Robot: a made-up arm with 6 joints. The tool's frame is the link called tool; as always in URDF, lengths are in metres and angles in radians. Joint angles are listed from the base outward.
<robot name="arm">
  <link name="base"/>
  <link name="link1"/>
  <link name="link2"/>
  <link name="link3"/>
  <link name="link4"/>
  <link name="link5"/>
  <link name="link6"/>
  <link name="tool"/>
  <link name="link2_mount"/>
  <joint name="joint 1" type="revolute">
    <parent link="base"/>
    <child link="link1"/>
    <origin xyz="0 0 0.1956" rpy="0 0 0"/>
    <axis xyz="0 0 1"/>
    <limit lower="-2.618" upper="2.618"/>
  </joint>
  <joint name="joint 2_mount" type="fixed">
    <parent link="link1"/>
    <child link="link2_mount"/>
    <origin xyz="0 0 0" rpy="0 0 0"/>
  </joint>
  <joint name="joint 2" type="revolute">
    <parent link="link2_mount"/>
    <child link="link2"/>
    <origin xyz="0 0 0" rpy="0 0 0"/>
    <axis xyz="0.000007 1 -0.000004"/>
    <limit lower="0" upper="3.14"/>
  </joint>
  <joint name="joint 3" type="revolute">
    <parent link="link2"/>
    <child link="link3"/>
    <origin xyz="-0.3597 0 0.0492" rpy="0 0 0"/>
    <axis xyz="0.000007 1 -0.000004"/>
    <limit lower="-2.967" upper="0"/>
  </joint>
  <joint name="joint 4" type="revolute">
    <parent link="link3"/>
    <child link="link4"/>
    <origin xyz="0.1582 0 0.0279" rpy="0 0 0"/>
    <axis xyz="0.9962 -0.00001 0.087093"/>
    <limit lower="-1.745" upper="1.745"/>
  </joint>
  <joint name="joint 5" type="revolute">
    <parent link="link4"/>
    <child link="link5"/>
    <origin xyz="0 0 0" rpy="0 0 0"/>
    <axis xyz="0.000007 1 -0.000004"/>
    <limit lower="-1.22" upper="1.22"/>
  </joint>
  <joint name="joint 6" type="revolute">
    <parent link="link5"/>
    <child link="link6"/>
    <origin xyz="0.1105 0 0.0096" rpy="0 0 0"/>
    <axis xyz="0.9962 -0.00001 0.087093"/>
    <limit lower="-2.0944" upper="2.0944"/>
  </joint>
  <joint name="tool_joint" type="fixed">
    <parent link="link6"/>
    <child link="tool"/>
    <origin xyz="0 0 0" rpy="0 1.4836 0"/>
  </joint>
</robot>
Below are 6 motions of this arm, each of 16 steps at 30 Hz.
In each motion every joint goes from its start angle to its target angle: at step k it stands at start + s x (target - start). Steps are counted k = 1, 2, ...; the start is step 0. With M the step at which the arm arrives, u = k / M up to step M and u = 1 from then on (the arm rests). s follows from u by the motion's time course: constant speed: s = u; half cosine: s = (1 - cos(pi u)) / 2; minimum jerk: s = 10 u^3 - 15 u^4 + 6 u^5.
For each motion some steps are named. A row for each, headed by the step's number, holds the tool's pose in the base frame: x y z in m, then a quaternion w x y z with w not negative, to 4 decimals.
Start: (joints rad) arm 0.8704 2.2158 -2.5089 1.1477 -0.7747 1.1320
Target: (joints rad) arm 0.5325 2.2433 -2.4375 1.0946 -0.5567 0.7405
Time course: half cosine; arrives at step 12
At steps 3, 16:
3: 0.3676 0.2947 0.5812 0.2319 0.4671 0.1348 0.8425
16: 0.4533 0.2067 0.5562 0.4545 0.4445 0.2611 0.7264

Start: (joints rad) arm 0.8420 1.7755 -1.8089 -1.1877 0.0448 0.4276
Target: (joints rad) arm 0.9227 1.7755 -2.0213 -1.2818 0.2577 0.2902
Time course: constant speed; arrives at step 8
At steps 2, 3, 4, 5, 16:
2: 0.2589 0.2863 0.5945 0.7542 -0.4647 0.4637 -0.0128
3: 0.2570 0.2858 0.6006 0.7597 -0.4614 0.4574 -0.0274
4: 0.2550 0.2850 0.6067 0.7650 -0.4575 0.4514 -0.0419
5: 0.2529 0.2841 0.6128 0.7700 -0.4531 0.4457 -0.0563
16: 0.2462 0.2801 0.6308 0.7836 -0.4370 0.4305 -0.0985

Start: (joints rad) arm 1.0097 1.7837 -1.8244 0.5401 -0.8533 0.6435
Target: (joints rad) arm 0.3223 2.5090 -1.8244 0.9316 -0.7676 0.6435
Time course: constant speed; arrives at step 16
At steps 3, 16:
3: 0.2938 0.2816 0.5963 0.5687 0.2394 0.3765 0.6910
16: 0.5424 0.1160 0.2832 0.5836 0.5331 0.4969 0.3581

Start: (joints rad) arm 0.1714 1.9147 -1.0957 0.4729 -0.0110 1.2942
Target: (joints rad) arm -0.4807 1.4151 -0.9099 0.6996 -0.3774 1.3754
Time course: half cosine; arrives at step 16
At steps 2, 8, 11, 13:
2: 0.3721 0.0537 0.3545 0.2459 0.6618 0.6191 0.3440
8: 0.3200 -0.0618 0.4296 0.3832 0.7329 0.4026 0.3923
11: 0.2644 -0.1129 0.4675 0.4662 0.7429 0.2639 0.4014
13: 0.2319 -0.1312 0.4839 0.5065 0.7384 0.1944 0.4006

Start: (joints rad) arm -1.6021 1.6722 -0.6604 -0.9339 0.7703 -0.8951
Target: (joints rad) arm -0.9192 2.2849 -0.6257 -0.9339 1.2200 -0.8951
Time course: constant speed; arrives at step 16
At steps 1, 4, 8, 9, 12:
1: -0.0615 -0.2073 0.3309 0.3027 0.0351 -0.9523 0.0170
4: -0.0387 -0.2203 0.3102 0.3311 0.1047 -0.9365 -0.0495
8: -0.0046 -0.2309 0.2842 0.3822 0.1968 -0.8936 -0.1292
9: 0.0044 -0.2323 0.2780 0.3971 0.2192 -0.8790 -0.1471
12: 0.0320 -0.2338 0.2600 0.4459 0.2836 -0.8262 -0.1952

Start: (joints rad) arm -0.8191 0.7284 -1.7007 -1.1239 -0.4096 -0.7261
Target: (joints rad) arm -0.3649 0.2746 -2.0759 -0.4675 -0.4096 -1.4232
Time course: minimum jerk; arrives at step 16
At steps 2, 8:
2: -0.0690 0.1303 0.7160 0.2741 -0.2301 0.0461 -0.9326
8: -0.2406 0.1998 0.6766 0.3347 -0.0599 -0.1626 -0.9262

